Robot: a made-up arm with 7 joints. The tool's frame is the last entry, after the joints. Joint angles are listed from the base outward. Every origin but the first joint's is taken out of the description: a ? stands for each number. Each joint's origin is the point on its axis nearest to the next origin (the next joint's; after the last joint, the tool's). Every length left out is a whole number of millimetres.
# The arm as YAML. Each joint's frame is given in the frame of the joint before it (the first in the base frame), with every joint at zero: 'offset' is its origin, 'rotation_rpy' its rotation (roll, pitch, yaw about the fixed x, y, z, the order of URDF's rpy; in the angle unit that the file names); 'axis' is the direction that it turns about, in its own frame. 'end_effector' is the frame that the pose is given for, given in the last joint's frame.
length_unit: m
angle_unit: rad
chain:
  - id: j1
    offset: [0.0, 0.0, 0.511]
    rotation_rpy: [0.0, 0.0, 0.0]
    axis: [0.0, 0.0, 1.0]
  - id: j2
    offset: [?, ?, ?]
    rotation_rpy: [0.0, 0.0, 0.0]
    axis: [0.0, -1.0, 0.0]
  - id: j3
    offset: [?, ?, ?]
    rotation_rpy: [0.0, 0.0, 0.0]
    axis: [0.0, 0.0, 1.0]
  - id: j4
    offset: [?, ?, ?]
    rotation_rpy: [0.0, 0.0, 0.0]
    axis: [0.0, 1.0, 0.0]
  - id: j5
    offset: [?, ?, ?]
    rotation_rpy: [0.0, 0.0, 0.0]
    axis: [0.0, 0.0, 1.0]
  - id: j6
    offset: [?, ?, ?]
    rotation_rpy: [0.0, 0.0, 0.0]
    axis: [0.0, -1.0, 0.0]
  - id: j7
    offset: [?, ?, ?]
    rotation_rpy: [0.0, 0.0, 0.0]
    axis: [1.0, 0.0, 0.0]
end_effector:
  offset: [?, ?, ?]
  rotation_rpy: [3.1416, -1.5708, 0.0]
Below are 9 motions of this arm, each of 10 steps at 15 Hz.
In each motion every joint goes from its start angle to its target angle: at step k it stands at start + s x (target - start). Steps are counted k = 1, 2, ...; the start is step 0. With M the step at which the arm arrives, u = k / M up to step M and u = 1 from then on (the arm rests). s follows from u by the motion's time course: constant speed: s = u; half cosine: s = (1 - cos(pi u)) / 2; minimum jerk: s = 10 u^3 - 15 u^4 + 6 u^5.
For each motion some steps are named. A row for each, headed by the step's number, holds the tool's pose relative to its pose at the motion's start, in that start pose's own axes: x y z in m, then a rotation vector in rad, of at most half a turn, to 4 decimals.
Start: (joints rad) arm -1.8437 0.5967 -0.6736 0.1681 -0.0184 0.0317 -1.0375
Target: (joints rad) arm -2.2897 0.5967 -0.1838 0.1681 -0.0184 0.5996 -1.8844
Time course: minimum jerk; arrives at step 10
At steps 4, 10:
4: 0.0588 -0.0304 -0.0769 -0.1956 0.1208 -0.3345
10: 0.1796 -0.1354 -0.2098 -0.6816 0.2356 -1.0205

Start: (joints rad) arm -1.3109 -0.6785 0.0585 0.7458 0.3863 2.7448 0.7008
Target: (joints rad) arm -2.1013 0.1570 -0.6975 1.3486 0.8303 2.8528 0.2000
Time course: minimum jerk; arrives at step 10
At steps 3, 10:
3: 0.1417 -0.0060 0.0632 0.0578 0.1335 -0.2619
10: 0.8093 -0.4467 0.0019 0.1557 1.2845 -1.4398

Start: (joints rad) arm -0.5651 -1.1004 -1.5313 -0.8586 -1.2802 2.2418 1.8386
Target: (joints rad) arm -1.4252 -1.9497 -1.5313 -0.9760 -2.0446 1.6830 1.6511
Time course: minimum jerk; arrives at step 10
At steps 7, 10:
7: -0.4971 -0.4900 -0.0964 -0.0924 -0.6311 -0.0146
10: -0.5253 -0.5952 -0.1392 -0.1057 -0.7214 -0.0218

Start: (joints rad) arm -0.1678 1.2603 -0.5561 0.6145 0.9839 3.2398 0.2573
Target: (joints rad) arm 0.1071 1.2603 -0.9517 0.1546 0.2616 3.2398 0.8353
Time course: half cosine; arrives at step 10
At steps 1, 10:
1: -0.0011 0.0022 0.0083 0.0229 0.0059 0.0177
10: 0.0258 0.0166 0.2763 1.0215 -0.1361 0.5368

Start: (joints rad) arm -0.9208 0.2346 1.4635 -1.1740 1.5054 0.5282 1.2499
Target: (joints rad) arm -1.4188 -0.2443 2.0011 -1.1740 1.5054 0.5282 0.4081
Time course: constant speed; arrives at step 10
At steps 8, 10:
8: 0.0017 -0.1223 -0.2221 -0.0415 0.3379 -0.8474
10: -0.0440 -0.1703 -0.2559 -0.0714 0.3956 -1.0938

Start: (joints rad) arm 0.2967 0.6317 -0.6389 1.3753 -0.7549 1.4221 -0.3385
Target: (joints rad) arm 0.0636 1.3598 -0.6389 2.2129 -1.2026 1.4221 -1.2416
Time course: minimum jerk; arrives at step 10
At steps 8, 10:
8: -0.1730 -0.0386 -0.2333 0.1229 -0.0685 -1.0046
10: -0.1774 -0.0497 -0.2483 0.1291 -0.0579 -1.0697

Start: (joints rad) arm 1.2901 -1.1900 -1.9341 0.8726 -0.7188 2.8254 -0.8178
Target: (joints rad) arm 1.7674 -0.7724 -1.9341 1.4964 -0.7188 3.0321 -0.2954
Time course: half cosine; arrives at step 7
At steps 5, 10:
5: -0.0648 0.0278 -0.2333 -0.3110 -0.2985 0.7214
10: -0.0462 0.0182 -0.2712 -0.4210 -0.3251 0.9137

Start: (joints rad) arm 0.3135 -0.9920 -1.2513 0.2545 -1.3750 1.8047 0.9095
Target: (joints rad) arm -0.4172 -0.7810 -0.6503 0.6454 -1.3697 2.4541 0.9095
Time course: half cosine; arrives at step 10
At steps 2, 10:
2: -0.0742 0.0089 -0.0045 0.0519 -0.0443 0.0481
10: -0.6093 0.1072 -0.2797 0.2909 -0.2244 0.6089

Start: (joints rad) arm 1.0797 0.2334 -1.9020 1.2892 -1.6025 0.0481 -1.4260
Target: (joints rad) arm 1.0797 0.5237 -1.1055 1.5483 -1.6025 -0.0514 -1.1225
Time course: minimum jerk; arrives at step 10
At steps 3, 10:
3: 0.0304 0.0005 -0.0480 -0.0843 0.0952 0.0016
10: 0.0251 -0.1277 -0.2968 -0.4979 0.5823 0.0890

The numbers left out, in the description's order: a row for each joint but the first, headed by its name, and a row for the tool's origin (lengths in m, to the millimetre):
j2: 0.0 -0.087 0.0
j3: 0.0 0.0 0.409
j4: 0.016 0.062 0.0
j5: -0.03 0.0 0.555
j6: 0.0 -0.112 0.0
j7: 0.014 0.0 0.105
tool: 0.0 0.0 0.0

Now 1 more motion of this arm.
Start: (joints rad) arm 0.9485 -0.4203 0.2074 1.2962 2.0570 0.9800 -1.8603
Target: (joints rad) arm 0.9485 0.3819 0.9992 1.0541 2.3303 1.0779 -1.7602
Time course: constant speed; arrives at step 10
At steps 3, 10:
3: 0.1682 -0.2475 0.0403 0.2824 0.2418 0.0232
10: 0.3199 -0.8865 -0.2357 1.0595 0.4966 0.0548

